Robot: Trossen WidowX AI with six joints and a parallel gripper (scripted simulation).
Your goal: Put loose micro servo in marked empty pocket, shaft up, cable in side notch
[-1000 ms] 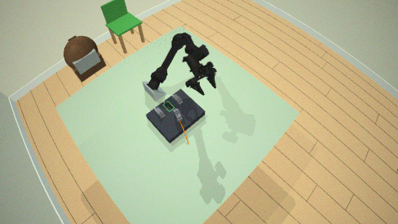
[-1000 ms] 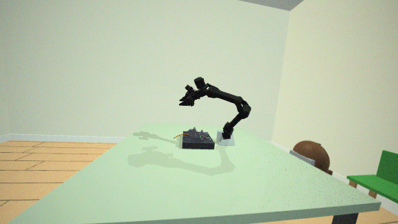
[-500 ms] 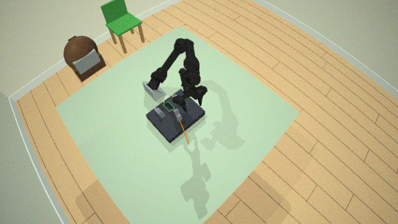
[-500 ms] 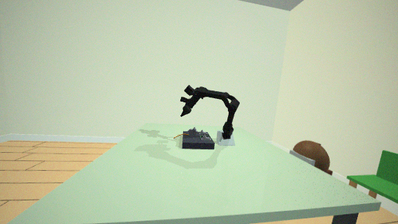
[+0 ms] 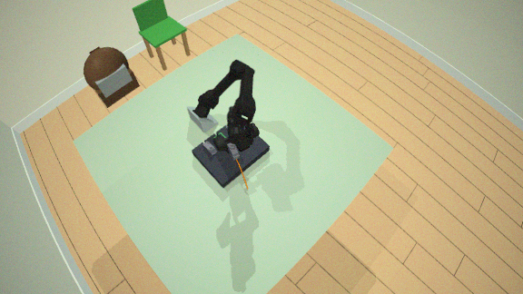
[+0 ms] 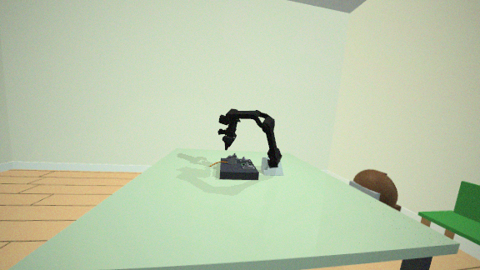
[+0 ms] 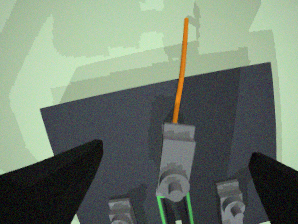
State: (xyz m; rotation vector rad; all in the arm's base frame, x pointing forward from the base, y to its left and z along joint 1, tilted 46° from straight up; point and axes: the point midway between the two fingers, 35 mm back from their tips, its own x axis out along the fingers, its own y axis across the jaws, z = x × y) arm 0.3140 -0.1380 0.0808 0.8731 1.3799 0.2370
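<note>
My gripper tip is now 130 mm above the deck, 40 mm past it and 10 mm to the right of it.
</note>
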